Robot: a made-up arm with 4 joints.
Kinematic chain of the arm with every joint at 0, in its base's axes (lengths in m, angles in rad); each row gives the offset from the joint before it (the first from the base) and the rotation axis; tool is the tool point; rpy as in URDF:
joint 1: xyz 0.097 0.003 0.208 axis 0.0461 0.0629 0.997
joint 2: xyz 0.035 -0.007 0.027 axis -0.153 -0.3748 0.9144
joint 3: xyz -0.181 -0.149 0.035 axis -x
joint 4: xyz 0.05 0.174 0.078 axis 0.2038 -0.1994 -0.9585
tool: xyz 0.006 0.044 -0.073 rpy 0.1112 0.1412 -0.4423
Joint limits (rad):
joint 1: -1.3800..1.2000
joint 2: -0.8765..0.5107
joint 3: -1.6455..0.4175
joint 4: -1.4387..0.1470
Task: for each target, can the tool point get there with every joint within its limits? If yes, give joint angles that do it. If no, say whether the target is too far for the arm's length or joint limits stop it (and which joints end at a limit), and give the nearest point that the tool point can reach.
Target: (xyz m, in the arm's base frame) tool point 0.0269 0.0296 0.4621
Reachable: yes | joints -0.0882 -0.5863 -0.9157 -0.5599
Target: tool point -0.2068 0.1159 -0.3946
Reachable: no: too far | nearest point -0.0114 0.0576 0.1552 | short by 0.586 m
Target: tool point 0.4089 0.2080 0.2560
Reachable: no: joint limits stop it (at a limit: joint 1, joint 2, joint 3) | nearest point 0.2142 0.0973 0.2485 | short by 0.224 m
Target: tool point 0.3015 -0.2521 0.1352
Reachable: no: joint limits stop it (at a limit: joint 1, joint 2, joint 3, joint 4) | nearest point 0.1347 -0.1347 0.1787 | short by 0.209 m
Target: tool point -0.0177 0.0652 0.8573
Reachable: no: too far | nearest point -0.0266 0.0423 0.5115 | short by 0.347 m
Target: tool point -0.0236 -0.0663 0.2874
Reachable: yes | joints 0.4421 0.3172 -0.1750 -0.7548
